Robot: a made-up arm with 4 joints. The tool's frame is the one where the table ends. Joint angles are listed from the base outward.
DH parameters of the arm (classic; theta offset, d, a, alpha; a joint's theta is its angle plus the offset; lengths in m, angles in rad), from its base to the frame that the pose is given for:
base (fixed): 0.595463 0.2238 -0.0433 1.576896
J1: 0 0.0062 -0.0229 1.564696
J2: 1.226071 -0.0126 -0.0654 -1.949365
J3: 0 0.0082 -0.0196 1.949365
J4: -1.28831 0 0.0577 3.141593
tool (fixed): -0.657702 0.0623 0 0
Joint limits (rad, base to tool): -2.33..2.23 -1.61..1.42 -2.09..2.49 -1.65..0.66
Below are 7 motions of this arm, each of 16 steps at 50 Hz.
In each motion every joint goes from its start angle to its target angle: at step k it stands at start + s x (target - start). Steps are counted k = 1, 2, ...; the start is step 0. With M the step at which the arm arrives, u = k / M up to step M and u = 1 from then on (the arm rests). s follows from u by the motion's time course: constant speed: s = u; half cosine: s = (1 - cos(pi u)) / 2; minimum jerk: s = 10 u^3 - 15 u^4 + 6 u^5.
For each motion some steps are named. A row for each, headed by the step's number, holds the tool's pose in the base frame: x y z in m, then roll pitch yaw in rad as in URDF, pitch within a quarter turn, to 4 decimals.
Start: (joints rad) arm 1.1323 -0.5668 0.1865 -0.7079
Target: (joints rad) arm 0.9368 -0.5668 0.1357 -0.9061
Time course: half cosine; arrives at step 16
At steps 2, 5, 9, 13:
2: -0.1782 0.0029 0.1687 -1.1534 -0.7359 1.7676
5: -0.1805 0.0013 0.1713 -1.1118 -0.6910 1.7556
9: -0.1851 -0.0019 0.1769 -1.0328 -0.6008 1.7429
13: -0.1888 -0.0048 0.1821 -0.9695 -0.5265 1.7426

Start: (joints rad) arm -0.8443 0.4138 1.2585 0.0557
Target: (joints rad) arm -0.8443 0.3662 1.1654 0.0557
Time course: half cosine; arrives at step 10
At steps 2, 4, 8, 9, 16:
2: -0.0857 0.1007 0.2329 -1.1451 0.1782 0.4732
4: -0.0851 0.1008 0.2347 -1.1280 0.1792 0.4623
8: -0.0839 0.1010 0.2388 -1.0899 0.1830 0.4379
9: -0.0837 0.1010 0.2393 -1.0851 0.1837 0.4348
16: -0.0837 0.1010 0.2395 -1.0834 0.1839 0.4337

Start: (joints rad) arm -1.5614 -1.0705 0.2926 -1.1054
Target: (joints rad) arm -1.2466 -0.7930 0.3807 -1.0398
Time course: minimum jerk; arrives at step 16
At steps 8, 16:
8: -0.0453 0.0403 0.3874 1.0994 0.0498 2.2236
16: -0.0769 0.0410 0.3800 0.9030 0.2056 2.1639

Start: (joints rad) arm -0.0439 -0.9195 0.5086 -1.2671
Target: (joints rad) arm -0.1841 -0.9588 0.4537 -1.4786
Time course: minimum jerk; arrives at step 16
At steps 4, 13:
4: -0.2034 -0.0791 0.2731 -0.3687 0.1827 2.3709
13: -0.1944 -0.0884 0.2961 -0.1868 0.1690 2.5885

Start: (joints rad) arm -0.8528 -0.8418 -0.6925 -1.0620
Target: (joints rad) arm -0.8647 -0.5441 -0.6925 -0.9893
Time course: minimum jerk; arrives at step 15
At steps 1, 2, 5, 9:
1: -0.0435 0.0388 0.3393 1.4246 0.3908 1.8110
2: -0.0435 0.0391 0.3390 1.4233 0.3955 1.8071
5: -0.0426 0.0428 0.3354 1.4070 0.4497 1.7612
9: -0.0394 0.0510 0.3260 1.3537 0.5809 1.6372

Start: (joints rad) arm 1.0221 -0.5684 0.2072 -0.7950
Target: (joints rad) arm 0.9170 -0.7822 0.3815 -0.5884
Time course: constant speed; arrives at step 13
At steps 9, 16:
9: -0.1847 -0.0138 0.1659 -1.1592 -0.5731 1.7913
16: -0.1846 -0.0210 0.1636 -1.1910 -0.5586 1.8203

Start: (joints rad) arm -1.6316 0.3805 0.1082 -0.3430
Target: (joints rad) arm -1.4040 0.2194 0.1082 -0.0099
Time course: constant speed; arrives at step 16
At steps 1, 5, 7, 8, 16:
1: -0.0250 0.0904 0.1924 -1.6534 0.9766 -0.9368
5: -0.0216 0.0893 0.2002 -1.5468 0.9288 -0.8496
7: -0.0201 0.0885 0.2041 -1.4986 0.9030 -0.8123
8: -0.0194 0.0881 0.2062 -1.4757 0.8898 -0.7951
16: -0.0148 0.0836 0.2226 -1.3155 0.7770 -0.6881

